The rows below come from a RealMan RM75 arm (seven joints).
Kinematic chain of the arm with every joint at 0, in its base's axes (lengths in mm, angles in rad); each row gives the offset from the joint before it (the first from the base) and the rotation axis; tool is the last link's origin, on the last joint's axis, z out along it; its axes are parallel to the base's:
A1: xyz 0 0 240.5 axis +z
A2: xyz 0 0 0 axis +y
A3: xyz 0 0 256 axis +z
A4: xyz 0 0 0 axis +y
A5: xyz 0 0 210 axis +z
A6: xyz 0 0 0 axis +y
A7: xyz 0 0 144 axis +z
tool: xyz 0 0 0
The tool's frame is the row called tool.
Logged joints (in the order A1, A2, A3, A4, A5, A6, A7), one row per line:
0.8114, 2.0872, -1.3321, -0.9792, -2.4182, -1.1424, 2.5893
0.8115, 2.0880, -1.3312, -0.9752, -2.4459, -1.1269, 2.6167
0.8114, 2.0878, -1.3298, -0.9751, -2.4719, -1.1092, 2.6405
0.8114, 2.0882, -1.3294, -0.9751, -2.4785, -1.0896, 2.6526
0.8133, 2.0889, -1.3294, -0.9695, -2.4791, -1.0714, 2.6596
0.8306, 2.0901, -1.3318, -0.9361, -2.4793, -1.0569, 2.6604
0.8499, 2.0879, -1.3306, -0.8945, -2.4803, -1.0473, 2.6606
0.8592, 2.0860, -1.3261, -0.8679, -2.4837, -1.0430, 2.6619
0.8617, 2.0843, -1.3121, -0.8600, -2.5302, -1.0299, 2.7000
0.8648, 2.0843, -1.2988, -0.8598, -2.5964, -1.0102, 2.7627
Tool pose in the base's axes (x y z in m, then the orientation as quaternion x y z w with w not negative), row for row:
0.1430, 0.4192, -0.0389, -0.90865, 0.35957, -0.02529, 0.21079
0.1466, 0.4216, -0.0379, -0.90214, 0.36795, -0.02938, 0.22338
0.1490, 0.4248, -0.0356, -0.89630, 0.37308, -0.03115, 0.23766
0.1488, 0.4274, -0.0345, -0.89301, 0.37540, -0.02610, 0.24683
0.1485, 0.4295, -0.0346, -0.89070, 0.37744, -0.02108, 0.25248
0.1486, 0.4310, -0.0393, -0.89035, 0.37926, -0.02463, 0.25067
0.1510, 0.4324, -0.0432, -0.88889, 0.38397, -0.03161, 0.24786
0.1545, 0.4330, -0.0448, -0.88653, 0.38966, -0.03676, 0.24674
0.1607, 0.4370, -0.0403, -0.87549, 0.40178, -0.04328, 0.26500
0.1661, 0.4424, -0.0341, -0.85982, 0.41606, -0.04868, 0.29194
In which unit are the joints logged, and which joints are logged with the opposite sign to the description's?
The joints are logged in radians. Opposite sign: none.
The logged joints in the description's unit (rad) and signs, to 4 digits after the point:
0.8114, 2.0872, -1.3321, -0.9792, -2.4182, -1.1424, 2.5893
0.8115, 2.0880, -1.3312, -0.9752, -2.4459, -1.1269, 2.6167
0.8114, 2.0878, -1.3298, -0.9751, -2.4719, -1.1092, 2.6405
0.8114, 2.0882, -1.3294, -0.9751, -2.4785, -1.0896, 2.6526
0.8133, 2.0889, -1.3294, -0.9695, -2.4791, -1.0714, 2.6596
0.8306, 2.0901, -1.3318, -0.9361, -2.4793, -1.0569, 2.6604
0.8499, 2.0879, -1.3306, -0.8945, -2.4803, -1.0473, 2.6606
0.8592, 2.0860, -1.3261, -0.8679, -2.4837, -1.0430, 2.6619
0.8617, 2.0843, -1.3121, -0.8600, -2.5302, -1.0299, 2.7000
0.8648, 2.0843, -1.2988, -0.8598, -2.5964, -1.0102, 2.7627

